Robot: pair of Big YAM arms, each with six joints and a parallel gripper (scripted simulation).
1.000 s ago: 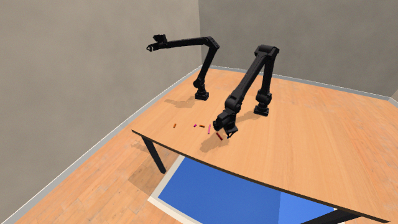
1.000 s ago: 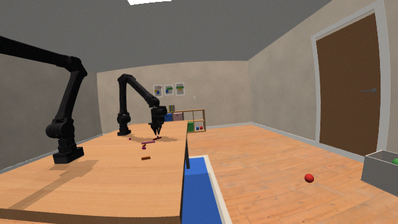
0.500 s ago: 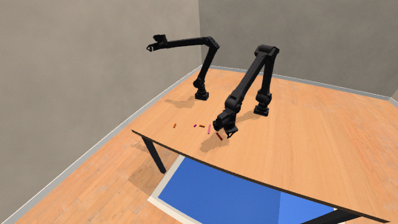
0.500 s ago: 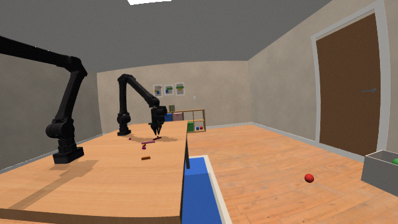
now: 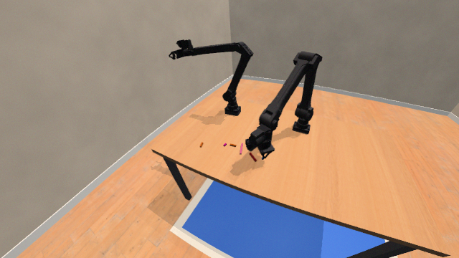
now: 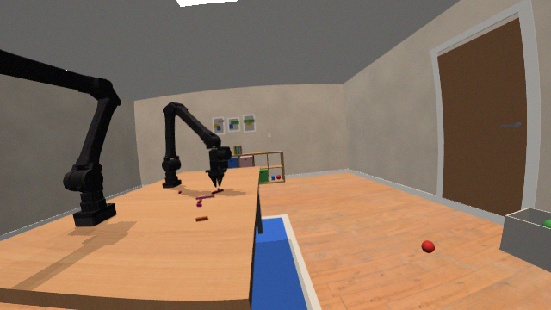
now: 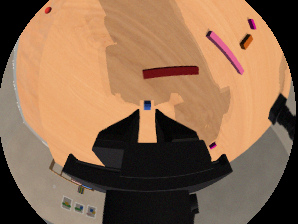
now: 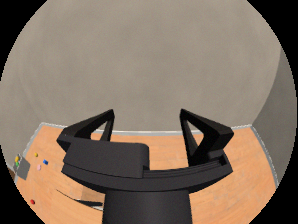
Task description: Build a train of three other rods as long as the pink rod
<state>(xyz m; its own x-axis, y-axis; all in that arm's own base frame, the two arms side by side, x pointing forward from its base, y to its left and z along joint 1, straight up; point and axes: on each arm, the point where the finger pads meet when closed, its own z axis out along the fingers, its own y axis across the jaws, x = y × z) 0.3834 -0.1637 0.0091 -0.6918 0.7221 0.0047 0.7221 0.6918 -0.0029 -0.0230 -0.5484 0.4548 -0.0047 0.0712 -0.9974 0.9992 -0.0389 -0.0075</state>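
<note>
The tiny blue rod lies 20 mm below my left hand. From my left hand the other things lie so: red rod: 20 mm ahead, 60 mm to the right, 20 mm below; pink rod: 20 mm behind, 150 mm to the right, 20 mm below.
</note>
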